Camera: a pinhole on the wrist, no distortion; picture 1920 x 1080 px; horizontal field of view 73.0 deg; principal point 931.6 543.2 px. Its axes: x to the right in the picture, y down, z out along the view. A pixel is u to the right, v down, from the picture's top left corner.
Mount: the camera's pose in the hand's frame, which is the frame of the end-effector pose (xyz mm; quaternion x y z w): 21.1 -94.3 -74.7 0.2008 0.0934 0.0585 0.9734
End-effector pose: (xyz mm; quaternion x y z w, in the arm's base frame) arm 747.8 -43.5 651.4 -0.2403 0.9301 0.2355 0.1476
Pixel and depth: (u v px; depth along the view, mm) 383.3 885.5 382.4
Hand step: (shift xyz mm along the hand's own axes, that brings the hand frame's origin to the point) -65.8 -172.0 336.3
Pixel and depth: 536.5 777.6 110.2
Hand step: 9.5 -123.1 38.0
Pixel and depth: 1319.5 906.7 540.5
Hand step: 278.2 -137.0 448.0
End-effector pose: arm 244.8 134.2 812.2 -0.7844 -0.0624 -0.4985 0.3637
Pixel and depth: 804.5 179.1 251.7
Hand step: 54.1 -258.1 127.8
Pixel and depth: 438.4 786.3 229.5
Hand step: -20.2 -155.5 163.4
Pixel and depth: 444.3 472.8 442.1
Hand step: -48.3 -309.3 340.7
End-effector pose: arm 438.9 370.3 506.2 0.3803 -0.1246 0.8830 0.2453
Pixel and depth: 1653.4 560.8 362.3
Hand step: 291.8 -197.0 222.1
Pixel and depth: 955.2 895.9 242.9
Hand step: 70.2 -125.7 170.2
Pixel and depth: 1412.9 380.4 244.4
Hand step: 162.1 -201.4 119.0
